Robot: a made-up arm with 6 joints.
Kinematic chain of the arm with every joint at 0, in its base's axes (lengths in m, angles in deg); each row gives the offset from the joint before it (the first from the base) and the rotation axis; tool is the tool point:
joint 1: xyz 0 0 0.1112 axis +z
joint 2: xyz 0 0.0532 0 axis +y
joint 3: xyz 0 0 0.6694 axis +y
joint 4: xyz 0 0 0.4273 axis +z
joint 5: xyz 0 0 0 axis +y
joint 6: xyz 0 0 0.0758 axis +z
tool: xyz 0 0 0
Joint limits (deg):
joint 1: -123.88..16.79
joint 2: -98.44..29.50
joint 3: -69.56..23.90
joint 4: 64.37..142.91
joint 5: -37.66..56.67
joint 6: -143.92..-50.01
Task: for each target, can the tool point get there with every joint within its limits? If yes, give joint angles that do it. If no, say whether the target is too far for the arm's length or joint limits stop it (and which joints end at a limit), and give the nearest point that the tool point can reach.
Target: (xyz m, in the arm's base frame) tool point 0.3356 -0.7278 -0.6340
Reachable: no: joint limits stop it (at a limit: joint 1, joint 2, joint 3, joint 4, joint 5) | nearest point -0.7155 -0.2039 -0.4679 | short by 1.186 m
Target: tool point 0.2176 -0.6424 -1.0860
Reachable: no: too far | nearest point -0.7155 -0.2039 -0.4679 | short by 1.202 m
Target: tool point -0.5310 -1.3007 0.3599
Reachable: no: too far | nearest point -0.2809 -0.6882 0.9547 | short by 0.890 m
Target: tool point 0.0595 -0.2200 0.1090
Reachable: no: joint limits stop it (at a limit: joint 1, joint 2, joint 3, joint 4, joint 5) | nearest point 0.0819 -0.0419 1.0202 | short by 0.929 m
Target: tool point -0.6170 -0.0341 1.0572
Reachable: yes | joints 5.99 -20.44 -31.31 119.66 -20.23 -127.08
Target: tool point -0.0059 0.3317 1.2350
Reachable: yes | joints -81.43 -17.57 1.83 135.12 -10.36 -133.69
